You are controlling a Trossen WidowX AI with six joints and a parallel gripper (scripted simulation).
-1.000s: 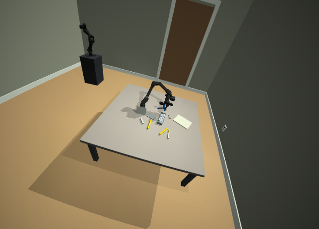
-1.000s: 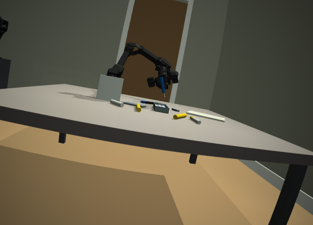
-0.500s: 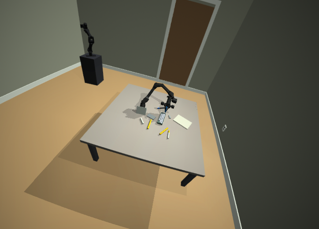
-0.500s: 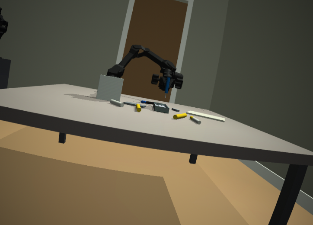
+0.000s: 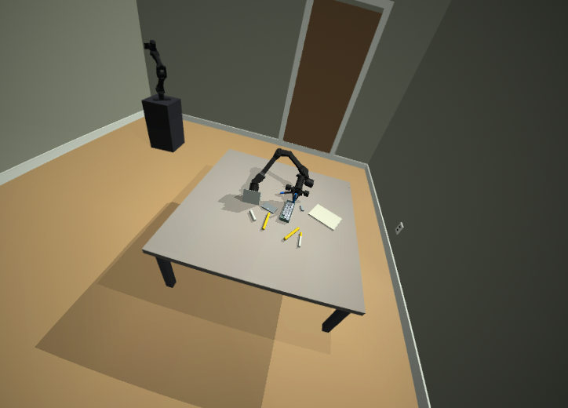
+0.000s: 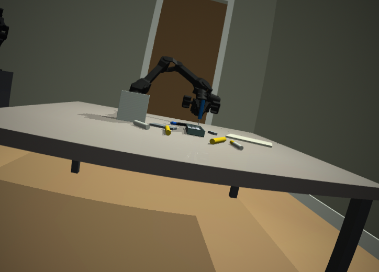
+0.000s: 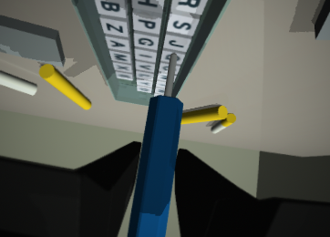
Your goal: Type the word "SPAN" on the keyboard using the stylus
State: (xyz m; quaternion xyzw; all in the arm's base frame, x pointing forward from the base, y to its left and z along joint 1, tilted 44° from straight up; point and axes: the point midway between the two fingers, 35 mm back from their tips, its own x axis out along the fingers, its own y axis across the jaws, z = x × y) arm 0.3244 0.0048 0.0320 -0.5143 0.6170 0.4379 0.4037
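My gripper tip is 17 cm past the flat grey slab, 9 cm above it and 5 cm to the left of it. The rest, counted from my gripper tip: blue pen (17 cm to the left, 8 cm below, 7 cm behind); then cream pad (28 cm ahead, 9 cm below, 1 cm to the right); then blue stylus (2 cm below).
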